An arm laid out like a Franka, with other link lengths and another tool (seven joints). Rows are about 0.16 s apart.
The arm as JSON. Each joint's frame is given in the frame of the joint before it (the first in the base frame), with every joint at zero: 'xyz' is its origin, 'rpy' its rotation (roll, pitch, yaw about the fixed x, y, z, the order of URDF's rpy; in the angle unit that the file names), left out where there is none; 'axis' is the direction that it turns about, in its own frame. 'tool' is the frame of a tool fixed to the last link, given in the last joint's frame.
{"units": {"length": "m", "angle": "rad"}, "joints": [
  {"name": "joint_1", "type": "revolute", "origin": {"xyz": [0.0, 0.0, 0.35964], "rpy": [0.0, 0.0, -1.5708]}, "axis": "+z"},
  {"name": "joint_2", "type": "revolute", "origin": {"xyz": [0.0, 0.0, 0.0], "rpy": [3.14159, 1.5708, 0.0]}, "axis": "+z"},
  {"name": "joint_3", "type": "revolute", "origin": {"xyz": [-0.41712, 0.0, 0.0], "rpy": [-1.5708, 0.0, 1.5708]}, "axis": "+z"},
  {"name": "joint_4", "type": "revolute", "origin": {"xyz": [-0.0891, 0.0, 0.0], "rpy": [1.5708, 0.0, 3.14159]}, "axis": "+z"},
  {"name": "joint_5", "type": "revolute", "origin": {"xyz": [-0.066, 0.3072, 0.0], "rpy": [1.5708, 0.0, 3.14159]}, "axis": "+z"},
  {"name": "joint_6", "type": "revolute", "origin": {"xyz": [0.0, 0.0, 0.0], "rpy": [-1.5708, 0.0, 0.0]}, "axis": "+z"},
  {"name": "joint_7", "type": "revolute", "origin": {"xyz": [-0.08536, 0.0, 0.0], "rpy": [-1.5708, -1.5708, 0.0]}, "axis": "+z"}
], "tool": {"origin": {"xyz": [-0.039, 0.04, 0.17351], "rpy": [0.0, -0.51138, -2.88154]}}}
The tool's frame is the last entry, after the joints.
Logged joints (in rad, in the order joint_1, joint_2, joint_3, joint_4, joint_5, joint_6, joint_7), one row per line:
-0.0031, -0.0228, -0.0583, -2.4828, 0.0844, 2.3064, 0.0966
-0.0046, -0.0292, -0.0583, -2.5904, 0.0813, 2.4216, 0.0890
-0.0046, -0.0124, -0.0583, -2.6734, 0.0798, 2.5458, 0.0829
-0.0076, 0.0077, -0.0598, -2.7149, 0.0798, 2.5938, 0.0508
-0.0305, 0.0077, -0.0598, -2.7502, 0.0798, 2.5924, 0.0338
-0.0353, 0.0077, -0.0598, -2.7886, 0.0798, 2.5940, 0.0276
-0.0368, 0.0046, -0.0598, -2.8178, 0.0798, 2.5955, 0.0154
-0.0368, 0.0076, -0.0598, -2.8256, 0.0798, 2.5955, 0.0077
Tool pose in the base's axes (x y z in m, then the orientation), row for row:
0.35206, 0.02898, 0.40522, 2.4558, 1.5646, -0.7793
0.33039, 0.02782, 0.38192, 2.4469, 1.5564, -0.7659
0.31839, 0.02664, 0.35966, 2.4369, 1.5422, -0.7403
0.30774, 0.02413, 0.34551, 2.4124, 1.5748, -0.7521
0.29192, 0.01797, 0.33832, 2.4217, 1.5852, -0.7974
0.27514, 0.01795, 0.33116, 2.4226, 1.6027, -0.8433
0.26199, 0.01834, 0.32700, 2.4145, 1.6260, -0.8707
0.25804, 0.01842, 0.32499, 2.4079, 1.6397, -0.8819
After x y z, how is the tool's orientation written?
As a rotation vector, in radians.
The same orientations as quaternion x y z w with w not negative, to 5 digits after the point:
0.81306, 0.51800, -0.25801, 0.06358
0.81374, 0.51760, -0.25471, 0.07104
0.81571, 0.51622, -0.24780, 0.08200
0.80749, 0.52713, -0.25175, 0.08197
0.80468, 0.52673, -0.26496, 0.06963
0.79957, 0.52897, -0.27833, 0.05841
0.79361, 0.53444, -0.28618, 0.05158
0.79015, 0.53807, -0.28940, 0.04891

